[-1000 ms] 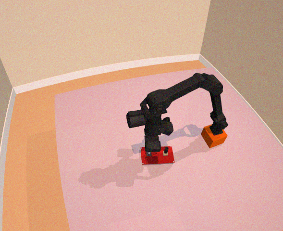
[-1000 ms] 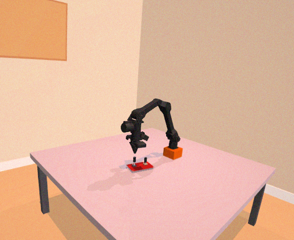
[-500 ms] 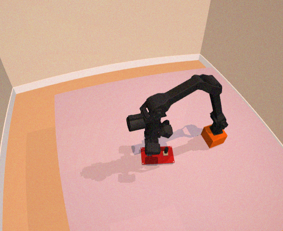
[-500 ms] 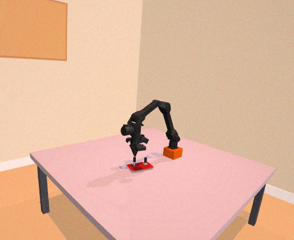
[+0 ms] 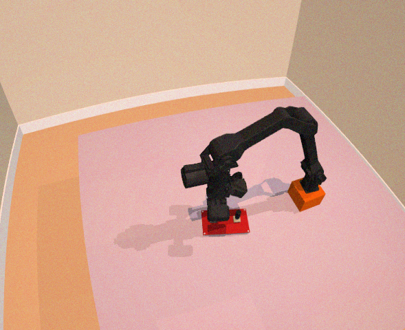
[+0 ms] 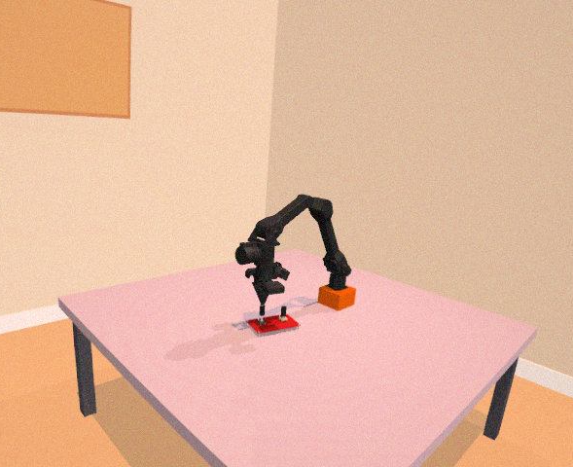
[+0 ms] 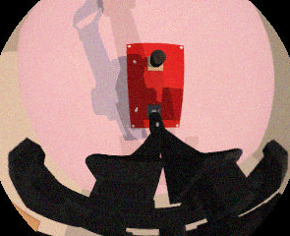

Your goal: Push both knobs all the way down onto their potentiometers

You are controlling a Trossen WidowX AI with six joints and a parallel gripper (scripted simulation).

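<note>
Now: the black knob 2 cm below my gripper tip.
</note>
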